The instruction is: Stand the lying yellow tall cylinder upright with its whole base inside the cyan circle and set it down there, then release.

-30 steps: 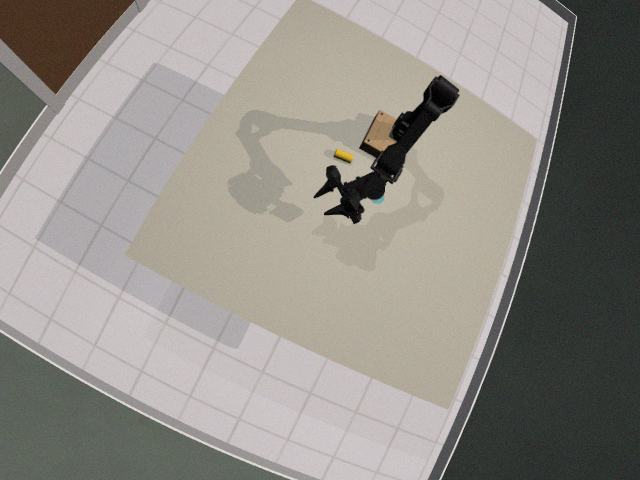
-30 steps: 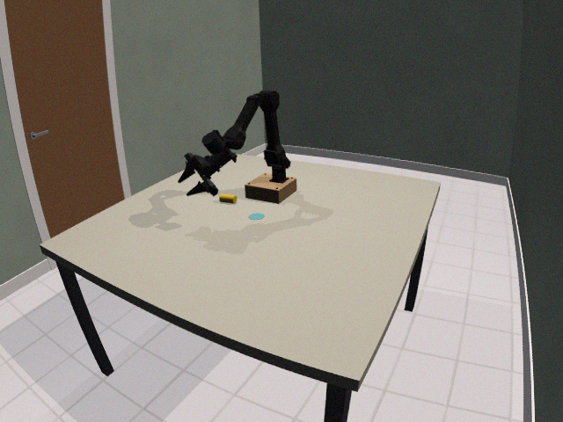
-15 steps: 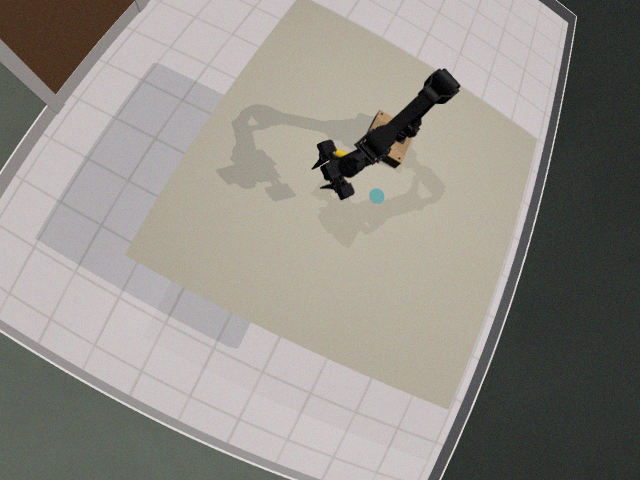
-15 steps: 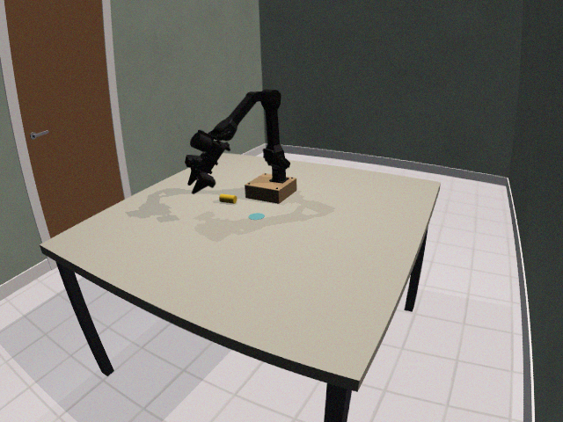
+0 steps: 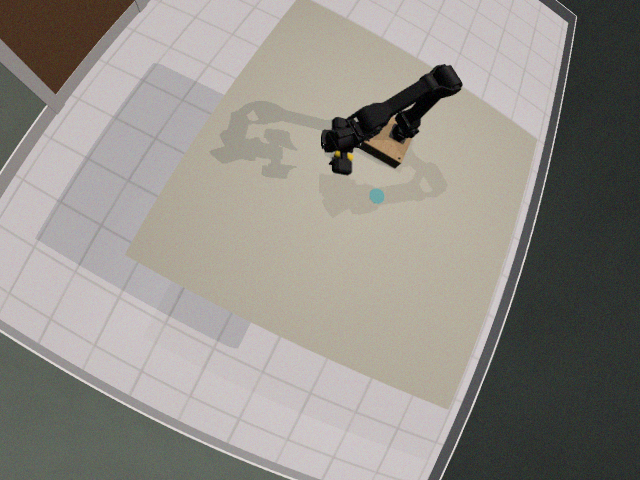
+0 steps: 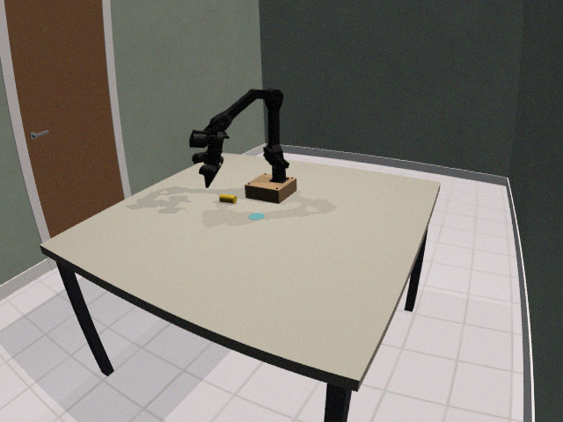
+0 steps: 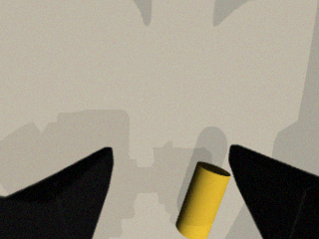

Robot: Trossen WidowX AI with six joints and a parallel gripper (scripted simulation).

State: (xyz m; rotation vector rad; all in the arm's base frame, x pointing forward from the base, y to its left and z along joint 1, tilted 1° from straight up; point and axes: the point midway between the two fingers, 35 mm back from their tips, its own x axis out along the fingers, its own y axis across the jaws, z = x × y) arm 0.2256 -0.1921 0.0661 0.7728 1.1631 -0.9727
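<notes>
Now: hand 11 cm above the yellow tall cylinder, 5 cm past it and 4 cm to the right of it. The rest, counted from my hand: cyan circle: 22 cm to the left, 13 cm below, 2 cm ahead.
</notes>
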